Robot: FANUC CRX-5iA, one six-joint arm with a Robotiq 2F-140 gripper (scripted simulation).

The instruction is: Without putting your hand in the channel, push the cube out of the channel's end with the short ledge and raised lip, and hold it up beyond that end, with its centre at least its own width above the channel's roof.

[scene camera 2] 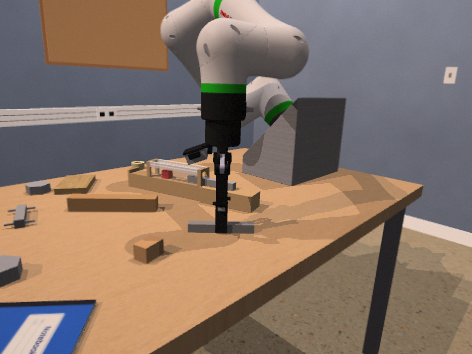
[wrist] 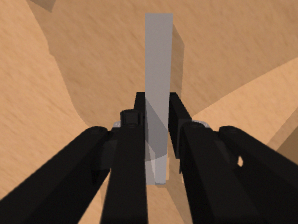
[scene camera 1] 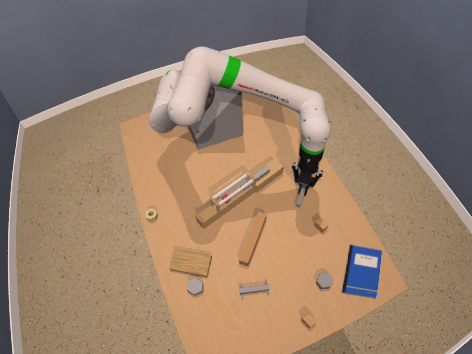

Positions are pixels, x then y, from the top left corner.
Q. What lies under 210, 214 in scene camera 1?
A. A channel.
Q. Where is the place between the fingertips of the gripper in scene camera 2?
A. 221, 229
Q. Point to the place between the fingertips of the gripper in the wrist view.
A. At 155, 106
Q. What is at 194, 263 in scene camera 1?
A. A plank.
